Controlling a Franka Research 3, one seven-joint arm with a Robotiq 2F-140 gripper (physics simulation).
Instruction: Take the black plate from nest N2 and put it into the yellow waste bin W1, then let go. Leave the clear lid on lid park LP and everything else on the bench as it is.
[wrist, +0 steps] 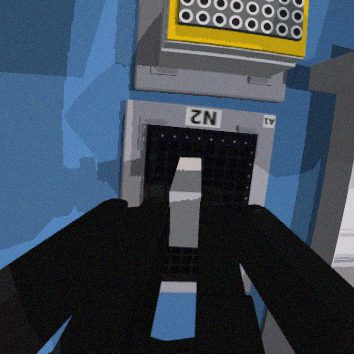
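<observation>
The black plate (225, 155) lies in nest N2, inside its light grey frame (165, 114), in the middle of the wrist view. Its far part shows; much of the near part is hidden behind the gripper. My gripper (189, 177) is shut with its pale finger pads together and nothing between them. The pads are over the plate, and the black fingers cover the near side of the nest. I cannot tell how high the tips are above the plate. The yellow waste bin W1, the clear lid and lid park LP do not show in this view.
A yellow-rimmed rack (215, 42) with rows of white rings sits on a grey holder (210, 86) just beyond N2. A grey structure (327, 165) stands along the right, with a white surface (345, 220) beside it. The bench is blue.
</observation>
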